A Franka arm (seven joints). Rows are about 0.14 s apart.
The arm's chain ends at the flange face. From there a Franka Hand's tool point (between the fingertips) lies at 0.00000 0.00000 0.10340 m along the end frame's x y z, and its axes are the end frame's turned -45 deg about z.
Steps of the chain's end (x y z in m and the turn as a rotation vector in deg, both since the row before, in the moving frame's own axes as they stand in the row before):
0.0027, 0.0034, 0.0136, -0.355, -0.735, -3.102
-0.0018, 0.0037, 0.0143, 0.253, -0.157, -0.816
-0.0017, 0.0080, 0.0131, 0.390, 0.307, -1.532
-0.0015, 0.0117, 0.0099, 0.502, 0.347, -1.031
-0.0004, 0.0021, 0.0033, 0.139, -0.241, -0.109
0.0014, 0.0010, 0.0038, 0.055, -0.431, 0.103
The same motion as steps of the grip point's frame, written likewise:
-0.0019, 0.0039, 0.0136, 0.269, -0.771, -3.102
-0.0038, 0.0008, 0.0143, 0.290, 0.068, -0.816
-0.0060, 0.0043, 0.0131, 0.059, 0.493, -1.532
-0.0083, 0.0070, 0.0099, 0.110, 0.600, -1.031
-0.0019, 0.0007, 0.0033, 0.269, -0.072, -0.109
-0.0002, 0.0011, 0.0038, 0.344, -0.266, 0.103

